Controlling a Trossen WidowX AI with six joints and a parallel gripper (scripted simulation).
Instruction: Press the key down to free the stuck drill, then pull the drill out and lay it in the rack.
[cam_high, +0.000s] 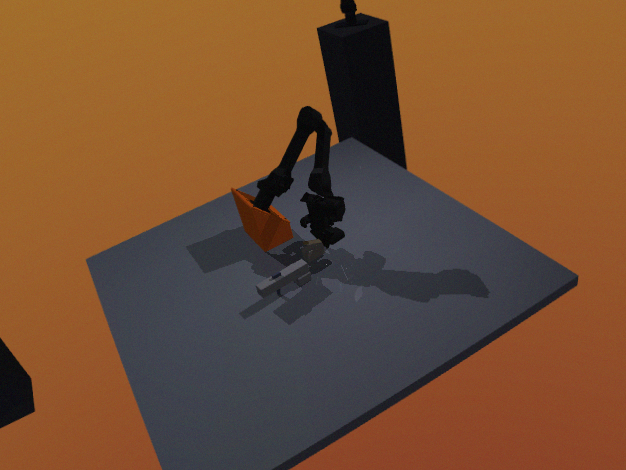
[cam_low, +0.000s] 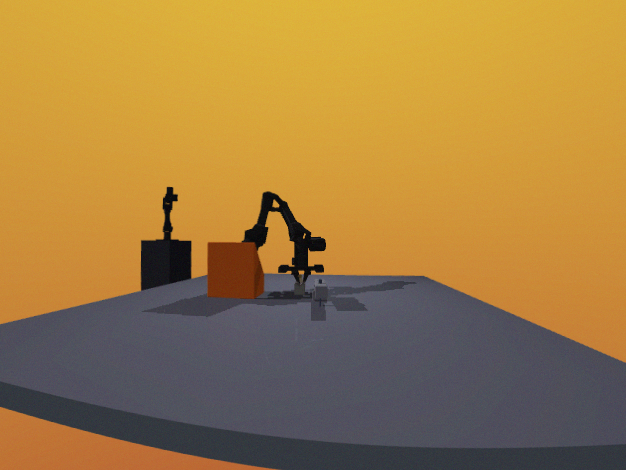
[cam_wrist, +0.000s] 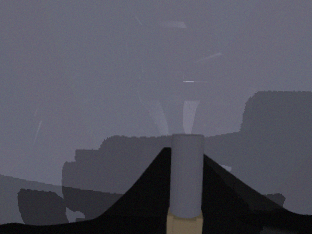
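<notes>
Now: the drill 5 cm above my gripper tip and 4 cm to the right of it. From my gripper tip the other things lie so: rack: 6 cm to the right, 1 cm above; then blue key: 23 cm to the right, 11 cm ahead, 5 cm above.
</notes>
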